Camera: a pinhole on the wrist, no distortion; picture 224 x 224 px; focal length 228.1 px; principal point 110.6 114.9 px. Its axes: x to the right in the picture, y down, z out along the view. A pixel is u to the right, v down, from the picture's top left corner.
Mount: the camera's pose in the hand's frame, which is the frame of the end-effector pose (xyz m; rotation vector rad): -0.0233 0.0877 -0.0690 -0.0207 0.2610 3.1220
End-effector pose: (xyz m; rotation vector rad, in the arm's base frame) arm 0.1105 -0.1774 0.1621 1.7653 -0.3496 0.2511
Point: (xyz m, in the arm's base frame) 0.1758 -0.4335 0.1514
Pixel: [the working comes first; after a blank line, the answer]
In the camera's frame: -0.1104 0.1218 0.3023

27.3 206.8
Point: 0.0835 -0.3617 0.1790
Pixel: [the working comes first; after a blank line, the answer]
In the camera's frame: -0.0259 0.0662 0.2375

85.7 178.5
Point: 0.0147 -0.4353 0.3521
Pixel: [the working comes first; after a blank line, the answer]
In the camera's frame: -0.0294 -0.1224 0.3048

88.6 23.3
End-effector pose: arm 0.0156 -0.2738 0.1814 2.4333 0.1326 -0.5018
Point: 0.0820 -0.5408 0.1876
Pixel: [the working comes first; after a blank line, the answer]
In the camera's frame: -0.0917 -0.1054 0.2265

18.2 8.8
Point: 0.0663 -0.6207 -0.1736
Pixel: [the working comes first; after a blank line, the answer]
In the camera's frame: -0.2245 0.0917 0.5104

10.3 155.9
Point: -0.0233 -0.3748 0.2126
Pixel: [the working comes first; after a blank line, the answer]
In the camera's frame: 0.0200 0.0188 0.1198

148.7 150.7
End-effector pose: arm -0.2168 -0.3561 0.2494 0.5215 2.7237 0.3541
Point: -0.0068 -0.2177 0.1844
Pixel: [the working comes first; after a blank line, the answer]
In the camera's frame: 0.0842 -0.0420 0.2430

189.6 75.5
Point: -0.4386 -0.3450 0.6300
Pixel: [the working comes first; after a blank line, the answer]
In the camera's frame: -0.1083 -0.0299 -0.3603

behind the camera
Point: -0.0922 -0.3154 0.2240
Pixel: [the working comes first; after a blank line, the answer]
In the camera's frame: 0.0600 0.0447 0.1415

207.3 186.9
